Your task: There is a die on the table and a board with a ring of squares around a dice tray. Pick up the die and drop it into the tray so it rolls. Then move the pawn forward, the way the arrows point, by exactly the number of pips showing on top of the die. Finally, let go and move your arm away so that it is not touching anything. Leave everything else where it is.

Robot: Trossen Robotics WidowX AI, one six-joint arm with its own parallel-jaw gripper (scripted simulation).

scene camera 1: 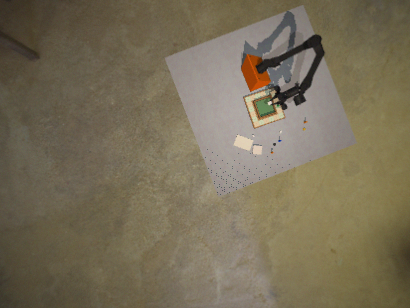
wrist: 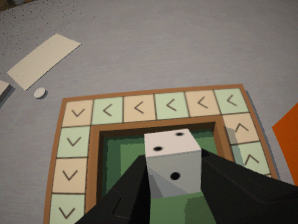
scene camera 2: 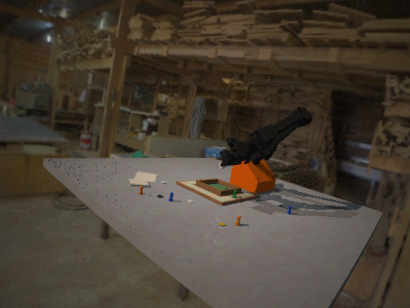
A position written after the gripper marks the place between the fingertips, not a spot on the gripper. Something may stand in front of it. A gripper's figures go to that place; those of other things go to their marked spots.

The gripper (wrist: 170, 159): 10 cm from the lens. A white die (wrist: 173, 159): 8 cm from the lens.
